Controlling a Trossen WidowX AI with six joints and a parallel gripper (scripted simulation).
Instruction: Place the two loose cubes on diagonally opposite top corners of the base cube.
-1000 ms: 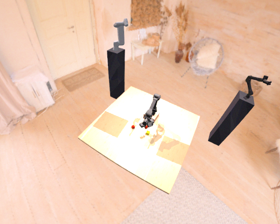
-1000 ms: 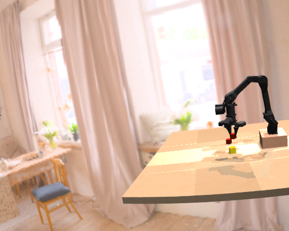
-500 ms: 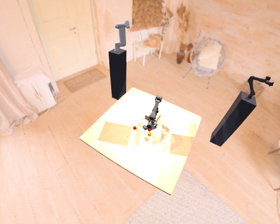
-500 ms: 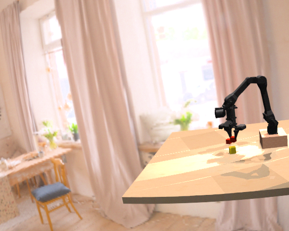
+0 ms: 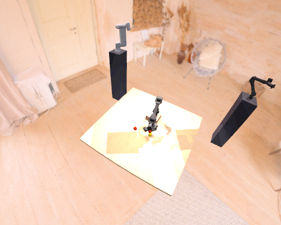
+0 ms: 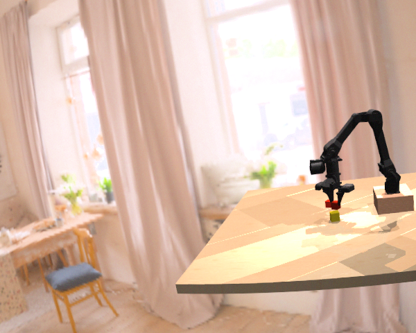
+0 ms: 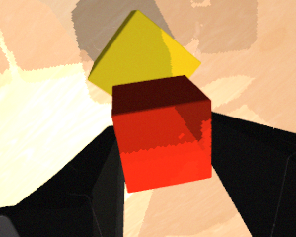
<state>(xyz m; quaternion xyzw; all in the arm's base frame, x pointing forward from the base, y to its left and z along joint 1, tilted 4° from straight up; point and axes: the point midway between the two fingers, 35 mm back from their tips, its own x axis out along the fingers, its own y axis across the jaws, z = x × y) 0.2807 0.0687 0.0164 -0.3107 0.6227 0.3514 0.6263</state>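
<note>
The yellow cube lies 50 mm below my gripper tip, 20 mm to the left of it and 10 mm ahead of it.
</note>
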